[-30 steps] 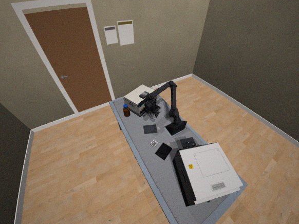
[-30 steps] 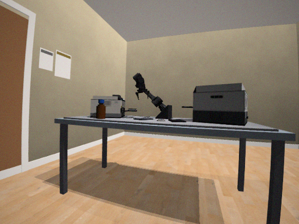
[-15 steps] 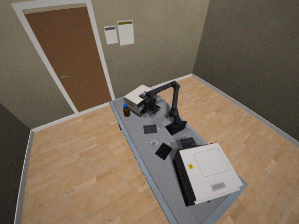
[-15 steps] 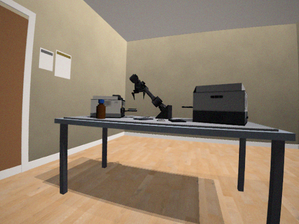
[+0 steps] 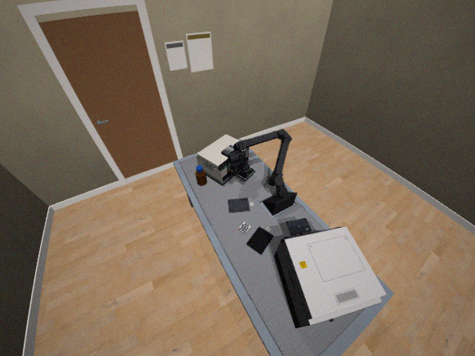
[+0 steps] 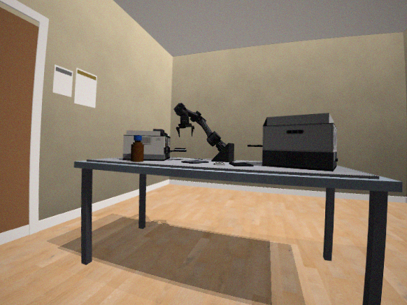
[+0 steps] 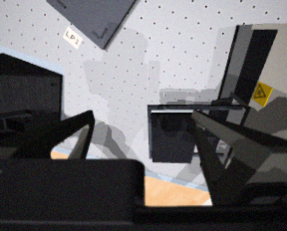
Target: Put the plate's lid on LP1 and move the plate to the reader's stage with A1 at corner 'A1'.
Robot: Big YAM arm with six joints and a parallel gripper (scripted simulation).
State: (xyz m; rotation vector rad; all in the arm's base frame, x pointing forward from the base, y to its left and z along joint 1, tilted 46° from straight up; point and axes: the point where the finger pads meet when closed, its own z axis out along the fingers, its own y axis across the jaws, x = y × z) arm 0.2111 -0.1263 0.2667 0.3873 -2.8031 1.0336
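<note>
The dark see-through lid lies 10 cm behind my hand, 8 cm to the right of it and 10 cm below it. From my hand the other things lie so: brown capped bottle (25 cm ahead, 26 cm to the right, 8 cm below); then well plate (10 cm behind, 8 cm to the right, 11 cm below); then grey-blue LP1 pad (11 cm ahead, 12 cm to the left, 19 cm below).
</note>
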